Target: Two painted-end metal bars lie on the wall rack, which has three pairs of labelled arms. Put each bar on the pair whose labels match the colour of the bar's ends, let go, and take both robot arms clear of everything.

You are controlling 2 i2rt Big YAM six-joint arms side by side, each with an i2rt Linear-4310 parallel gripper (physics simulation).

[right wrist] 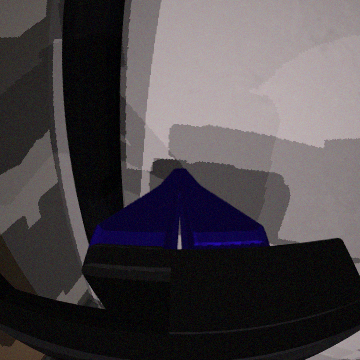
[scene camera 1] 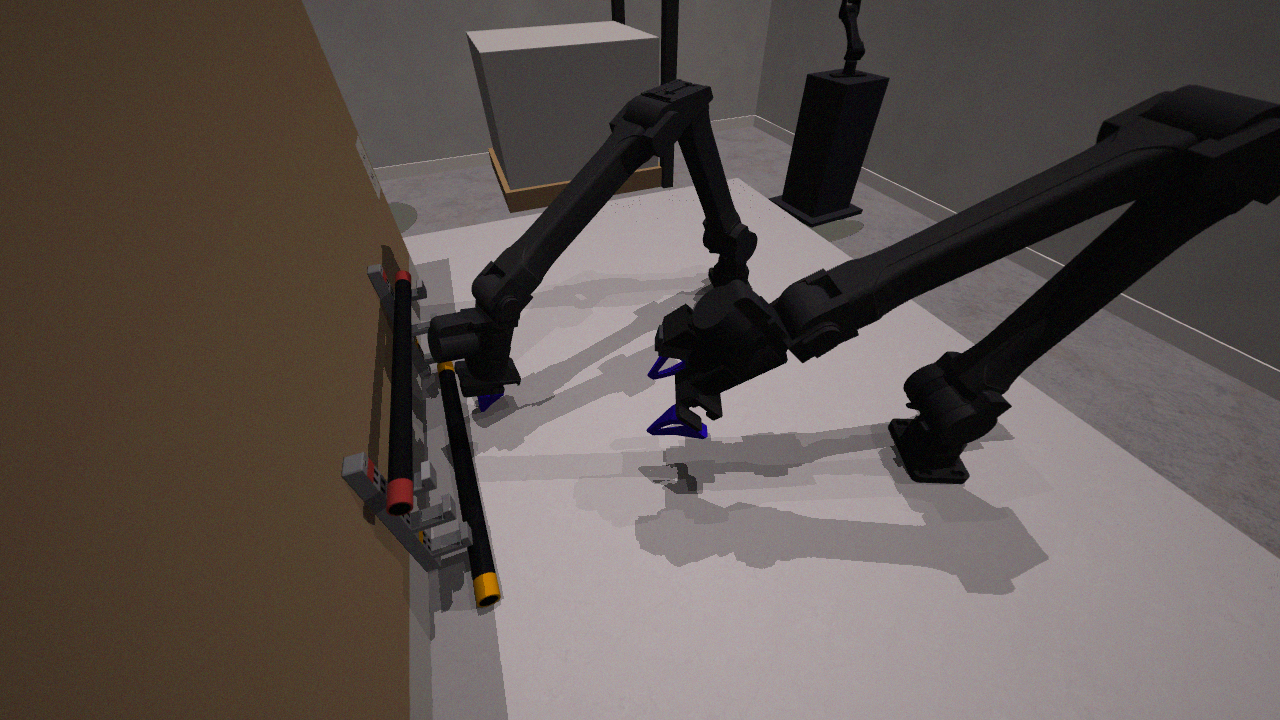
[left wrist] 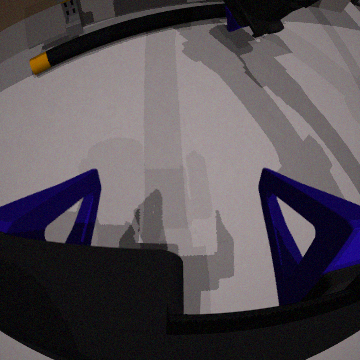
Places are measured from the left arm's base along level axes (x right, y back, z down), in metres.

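Where they show: left gripper, fingertip midpoint: (scene camera 1: 649,403) (left wrist: 179,177); right gripper, fingertip midpoint: (right wrist: 179,177) (scene camera 1: 481,409) (left wrist: 230,29); left arm's base at its link origin: (scene camera 1: 924,452).
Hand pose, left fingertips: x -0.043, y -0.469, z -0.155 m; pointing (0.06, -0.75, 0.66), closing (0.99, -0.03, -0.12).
Each offset is from my left fingertips to the top centre of the thing. Level surfaces: height alone.
A black bar with red ends @[dx +0.018, dy -0.360, dz -0.066 m] (scene camera 1: 402,385) rests on the top, red-labelled arms of the wall rack @[dx -0.170, dy -0.279, dz -0.101 m] (scene camera 1: 356,467) (left wrist: 71,12). A black bar with yellow ends @[dx -0.011, dy -0.319, dz +0.125 m] (scene camera 1: 463,465) (left wrist: 135,26) (right wrist: 93,125) appears to lie on the table top, beside the rack's lower arms and slanting outward at its near end. The rack's yellow labels are partly hidden behind the arms. My right gripper (scene camera 1: 487,400) (right wrist: 179,177) is shut and empty, pointing down beside the yellow-ended bar's far part; contact cannot be told. My left gripper (scene camera 1: 651,402) (left wrist: 179,177) is open and empty above the table, well right of the bars.
The brown wall board (scene camera 1: 205,358) stands at the left, behind the rack. The white table top @[dz +0.155 m] (scene camera 1: 805,644) lies beneath both arms. A large grey box (scene camera 1: 563,107) and a black pedestal (scene camera 1: 832,143) stand beyond the table. The left forearm reaches across the picture's right side.
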